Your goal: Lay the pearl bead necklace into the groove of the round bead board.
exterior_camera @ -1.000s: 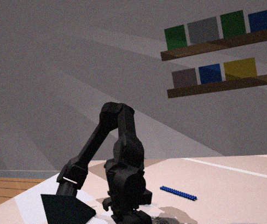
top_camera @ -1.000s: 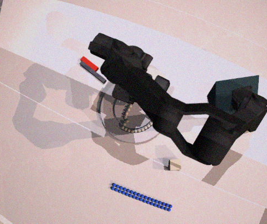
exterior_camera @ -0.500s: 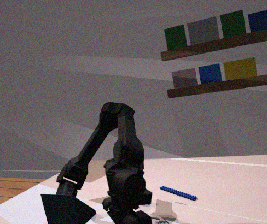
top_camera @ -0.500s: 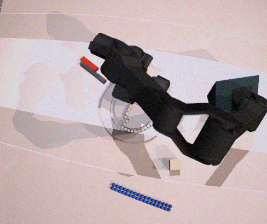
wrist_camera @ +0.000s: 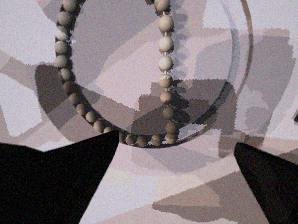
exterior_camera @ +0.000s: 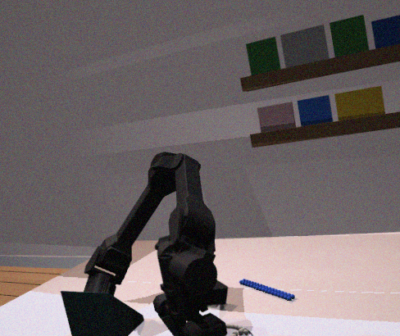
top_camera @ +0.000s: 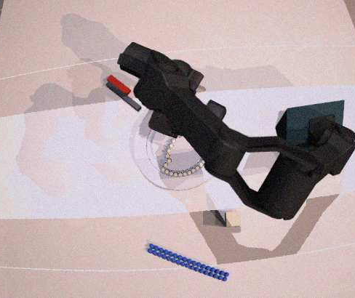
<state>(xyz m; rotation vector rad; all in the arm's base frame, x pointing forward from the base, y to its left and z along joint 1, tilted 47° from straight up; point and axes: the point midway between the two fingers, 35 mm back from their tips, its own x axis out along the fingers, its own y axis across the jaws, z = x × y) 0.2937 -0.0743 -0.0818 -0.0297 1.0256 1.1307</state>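
Now: the round bead board 2 cm ahead of my gripper tip, 6 cm to the left of it and 1 cm below it. The rest, counted from my gripper tip: small beige cube: 6 cm behind, 25 cm to the left; grey block: 13 cm ahead, 11 cm to the right, 1 cm below.
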